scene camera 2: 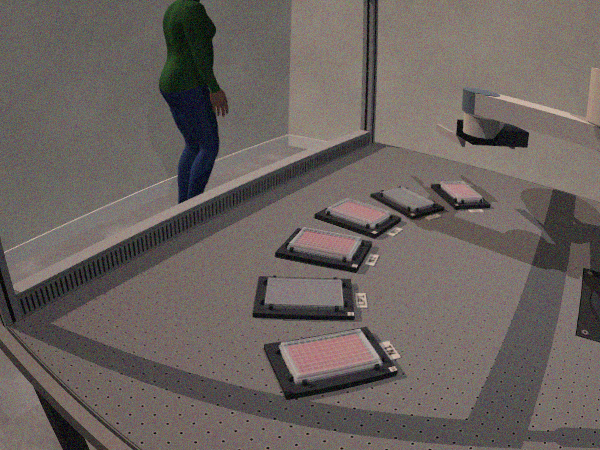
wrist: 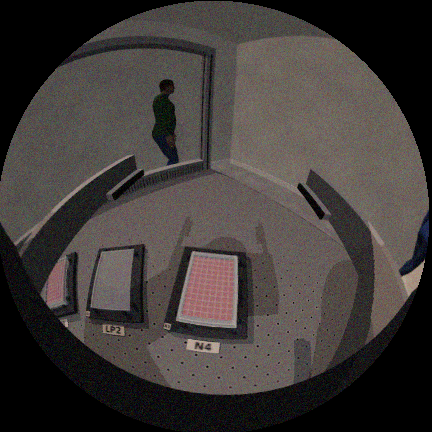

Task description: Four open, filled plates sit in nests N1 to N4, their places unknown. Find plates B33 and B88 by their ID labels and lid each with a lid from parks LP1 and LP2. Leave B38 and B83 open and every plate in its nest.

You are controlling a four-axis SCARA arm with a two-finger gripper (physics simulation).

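Frame: origin at the arm's base, x ahead, y right, z down, level; centimetres.
Where they show: gripper, fingertip midpoint: (wrist: pixel 220 164).
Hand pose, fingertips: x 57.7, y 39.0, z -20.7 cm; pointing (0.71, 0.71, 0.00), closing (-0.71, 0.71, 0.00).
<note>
Each offset is from my fingertips to the centre of the thing. "spot": to the spot under its first point.
My gripper (scene camera 2: pixel 485 141) (wrist: pixel 220 164) is open and empty, high above the table near the N4 end. Under it, an uncovered pink-filled plate @(dx -1.6, dy -1.7, dz +17.5 cm) (scene camera 2: pixel 460 191) (wrist: pixel 210 287) sits in nest N4 @(dx -1.6, dy -1.7, dz +18.4 cm) (wrist: pixel 172 312). Beside it, a grey lid @(dx +9.4, dy -16.3, dz +18.1 cm) (scene camera 2: pixel 407 198) (wrist: pixel 113 280) lies on park LP2 @(dx +9.4, dy -16.3, dz +18.5 cm) (wrist: pixel 138 280). Pink-filled open plates sit in N3 @(spot: dx +21.8, dy -38.6, dz +18.5 cm) (scene camera 2: pixel 320 216), N2 @(spot: dx +18.1, dy -58.5, dz +18.5 cm) (scene camera 2: pixel 282 254) and N1 @(spot: dx -0.7, dy -86.9, dz +18.3 cm) (scene camera 2: pixel 275 365). Another grey lid @(dx +6.7, dy -68.4, dz +18.1 cm) (scene camera 2: pixel 304 291) lies on park LP1 @(spot: dx +11.7, dy -74.2, dz +18.5 cm) (scene camera 2: pixel 259 300). The small ID label @(spot: dx -3.2, dy -10.9, dz +18.2 cm) (wrist: pixel 167 326) at N4 is too blurred to read; the other plates' IDs are also unreadable.
A slotted low ledge @(spot: dx +42.6, dy -57.3, dz +16.3 cm) (scene camera 2: pixel 195 212) runs along the table's left side. A person in green (scene camera 2: pixel 187 50) (wrist: pixel 164 117) stands beyond it. A dark panel (scene camera 2: pixel 590 307) shows at the right edge. Part of a person in blue (wrist: pixel 417 247) shows at the wrist view's right edge.
</note>
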